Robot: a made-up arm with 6 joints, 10 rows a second.
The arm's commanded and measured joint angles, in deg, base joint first. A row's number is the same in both.
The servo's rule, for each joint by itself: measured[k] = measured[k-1] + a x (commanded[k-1-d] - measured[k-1]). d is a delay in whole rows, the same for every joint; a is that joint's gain. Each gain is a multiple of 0.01, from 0.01 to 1. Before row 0 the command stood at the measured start. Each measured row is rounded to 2 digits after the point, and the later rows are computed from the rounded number. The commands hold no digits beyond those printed.
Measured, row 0:
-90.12, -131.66, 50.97, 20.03, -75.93, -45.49
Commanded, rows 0 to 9:
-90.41, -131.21, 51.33, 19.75, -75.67, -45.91
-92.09, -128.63, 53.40, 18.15, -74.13, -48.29
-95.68, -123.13, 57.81, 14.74, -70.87, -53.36
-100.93, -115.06, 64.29, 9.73, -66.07, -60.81
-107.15, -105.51, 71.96, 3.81, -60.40, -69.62
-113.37, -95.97, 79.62, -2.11, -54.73, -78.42
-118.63, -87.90, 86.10, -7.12, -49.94, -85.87
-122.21, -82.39, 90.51, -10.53, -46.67, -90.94
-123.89, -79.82, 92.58, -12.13, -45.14, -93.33
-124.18, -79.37, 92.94, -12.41, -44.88, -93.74
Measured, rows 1 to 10:
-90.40, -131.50, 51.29, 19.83, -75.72, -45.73
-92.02, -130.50, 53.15, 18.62, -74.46, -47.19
-95.53, -127.92, 57.25, 15.83, -71.62, -50.71
-100.71, -123.42, 63.45, 11.44, -67.24, -56.47
-106.89, -117.15, 70.94, 5.95, -61.84, -63.97
-113.11, -109.74, 78.58, 0.15, -56.22, -72.21
-118.41, -102.10, 85.20, -5.08, -51.26, -80.00
-122.06, -95.20, 89.87, -9.00, -47.63, -86.24
-123.82, -89.82, 92.25, -11.25, -45.66, -90.28
-124.17, -86.16, 92.86, -12.09, -45.04, -92.25
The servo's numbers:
d 0
a 0.96 0.35 0.88 0.72 0.79 0.57

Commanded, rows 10 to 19:
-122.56, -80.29, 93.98, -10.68, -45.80, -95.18
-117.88, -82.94, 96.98, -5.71, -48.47, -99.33
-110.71, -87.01, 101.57, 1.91, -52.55, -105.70
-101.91, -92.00, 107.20, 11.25, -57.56, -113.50
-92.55, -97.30, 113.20, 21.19, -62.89, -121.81
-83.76, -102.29, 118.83, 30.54, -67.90, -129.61
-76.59, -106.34, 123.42, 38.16, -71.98, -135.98
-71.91, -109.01, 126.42, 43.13, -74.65, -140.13
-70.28, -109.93, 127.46, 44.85, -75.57, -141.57
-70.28, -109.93, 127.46, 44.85, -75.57, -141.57
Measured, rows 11 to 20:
-122.62, -84.11, 93.85, -11.07, -45.64, -93.92
-118.07, -83.70, 96.60, -7.21, -47.88, -97.00
-111.00, -84.86, 100.97, -0.64, -51.57, -101.96
-102.27, -87.36, 106.45, 7.92, -56.30, -108.54
-92.94, -90.84, 112.39, 17.47, -61.51, -116.10
-84.13, -94.85, 118.06, 26.88, -66.56, -123.80
-76.89, -98.87, 122.78, 35.00, -70.84, -130.74
-72.11, -102.42, 125.98, 40.85, -73.85, -136.09
-70.35, -105.05, 127.28, 43.73, -75.21, -139.21
-70.28, -106.76, 127.44, 44.54, -75.49, -140.56

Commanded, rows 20 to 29:
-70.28, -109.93, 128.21, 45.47, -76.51, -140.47
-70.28, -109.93, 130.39, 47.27, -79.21, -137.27
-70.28, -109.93, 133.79, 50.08, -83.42, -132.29
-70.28, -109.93, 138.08, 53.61, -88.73, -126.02
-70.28, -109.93, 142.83, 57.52, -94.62, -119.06
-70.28, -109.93, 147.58, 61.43, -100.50, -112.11
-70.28, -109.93, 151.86, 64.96, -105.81, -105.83
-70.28, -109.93, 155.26, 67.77, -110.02, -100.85
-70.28, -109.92, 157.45, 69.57, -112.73, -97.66
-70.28, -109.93, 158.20, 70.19, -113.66, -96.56
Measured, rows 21 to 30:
-70.28, -107.87, 128.12, 45.21, -76.30, -140.51
-70.28, -108.59, 130.12, 46.69, -78.60, -138.66
-70.28, -109.06, 133.35, 49.13, -82.41, -135.03
-70.28, -109.36, 137.51, 52.36, -87.40, -129.89
-70.28, -109.56, 142.19, 56.08, -93.10, -123.72
-70.28, -109.69, 146.93, 59.93, -98.95, -117.10
-70.28, -109.77, 151.27, 63.55, -104.37, -110.68
-70.28, -109.83, 154.78, 66.59, -108.83, -105.08
-70.28, -109.86, 157.13, 68.74, -111.91, -100.85
-70.28, -109.88, 158.07, 69.78, -113.29, -98.40

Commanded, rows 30 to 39:
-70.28, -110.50, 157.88, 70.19, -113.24, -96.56
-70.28, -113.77, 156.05, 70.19, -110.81, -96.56
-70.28, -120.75, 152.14, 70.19, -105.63, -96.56
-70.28, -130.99, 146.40, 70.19, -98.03, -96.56
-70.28, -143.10, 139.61, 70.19, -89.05, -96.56
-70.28, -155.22, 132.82, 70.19, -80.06, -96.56
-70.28, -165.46, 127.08, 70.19, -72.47, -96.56
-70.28, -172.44, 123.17, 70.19, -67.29, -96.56
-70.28, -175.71, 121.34, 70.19, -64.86, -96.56
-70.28, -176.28, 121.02, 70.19, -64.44, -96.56
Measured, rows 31 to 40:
-70.28, -110.10, 157.90, 70.08, -113.25, -97.35
-70.28, -111.38, 156.27, 70.16, -111.32, -96.90
-70.28, -114.66, 152.64, 70.18, -106.82, -96.71
-70.28, -120.38, 147.15, 70.19, -99.88, -96.62
-70.28, -128.33, 140.51, 70.19, -91.32, -96.59
-70.28, -137.74, 133.74, 70.19, -82.42, -96.57
-70.28, -147.44, 127.88, 70.19, -74.56, -96.56
-70.28, -156.19, 123.74, 70.19, -68.82, -96.56
-70.28, -163.02, 121.63, 70.19, -65.69, -96.56
-70.28, -167.66, 121.09, 70.19, -64.70, -96.56

